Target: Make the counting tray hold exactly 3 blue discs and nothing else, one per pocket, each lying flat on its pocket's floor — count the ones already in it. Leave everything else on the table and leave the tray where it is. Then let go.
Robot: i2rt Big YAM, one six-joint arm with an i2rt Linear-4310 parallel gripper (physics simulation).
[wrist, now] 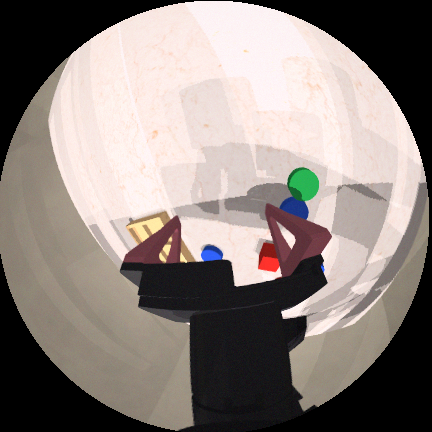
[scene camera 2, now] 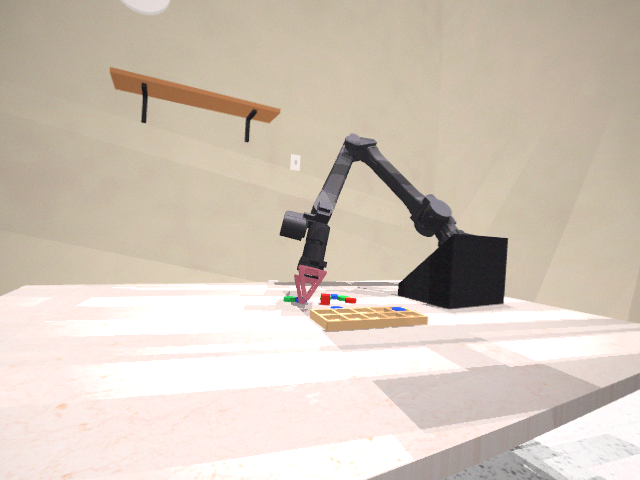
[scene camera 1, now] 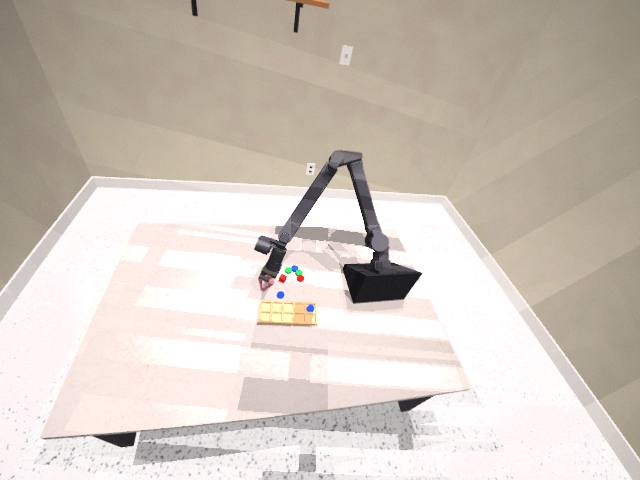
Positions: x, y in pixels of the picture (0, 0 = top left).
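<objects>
There's a wooden counting tray that you can see in the wrist view (141, 228), and the tray's visible in scene camera 2 and scene camera 1 too. On the tray, (scene camera 2: 337, 319) and (scene camera 1: 269, 313) are the same spot.
</objects>
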